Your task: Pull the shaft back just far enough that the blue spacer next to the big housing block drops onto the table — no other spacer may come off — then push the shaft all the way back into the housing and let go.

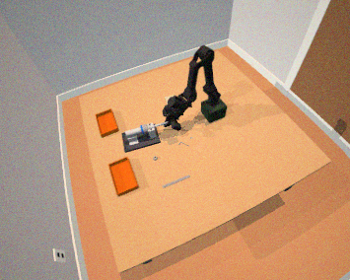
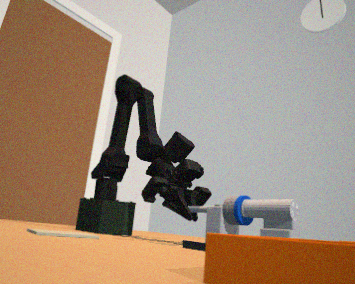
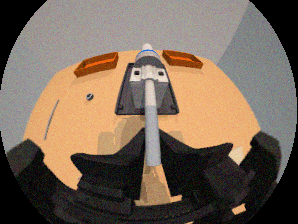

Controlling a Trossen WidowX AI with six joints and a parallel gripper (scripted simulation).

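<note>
The grey shaft lies 5 cm ahead of my gripper tip, 2 cm to the right of it and 2 cm above it. The rest, counted from my gripper tip: blue spacer: 13 cm ahead, 4 cm to the right, 2 cm above; grey spacer: 12 cm ahead, 4 cm to the right, 2 cm above; fixture: 16 cm ahead, 6 cm to the right, 1 cm below.
</note>
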